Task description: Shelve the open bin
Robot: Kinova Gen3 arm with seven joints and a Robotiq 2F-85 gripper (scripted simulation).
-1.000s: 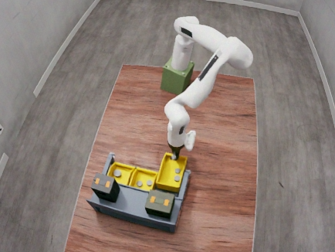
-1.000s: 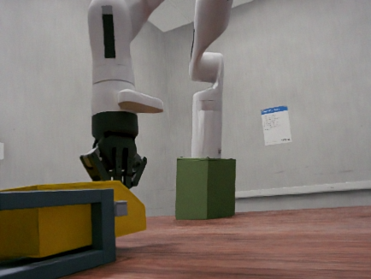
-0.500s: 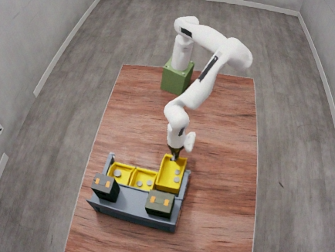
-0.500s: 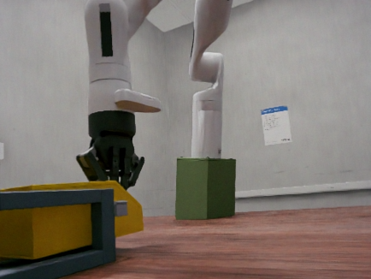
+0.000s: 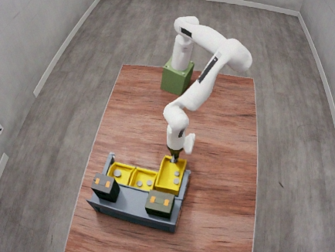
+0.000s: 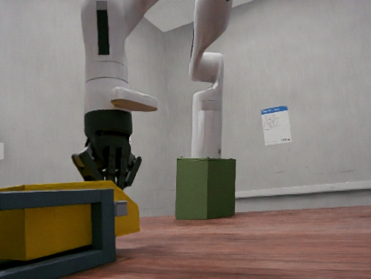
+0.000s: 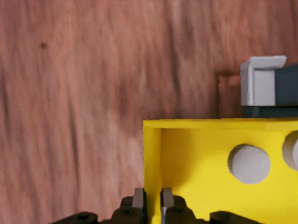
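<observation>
The grey disc part is 10 cm ahead of my hand, 2 cm to the left of it and 3 cm below it. From my hand the other things lie so: grey shelf: 18 cm ahead, 13 cm to the right.
</observation>
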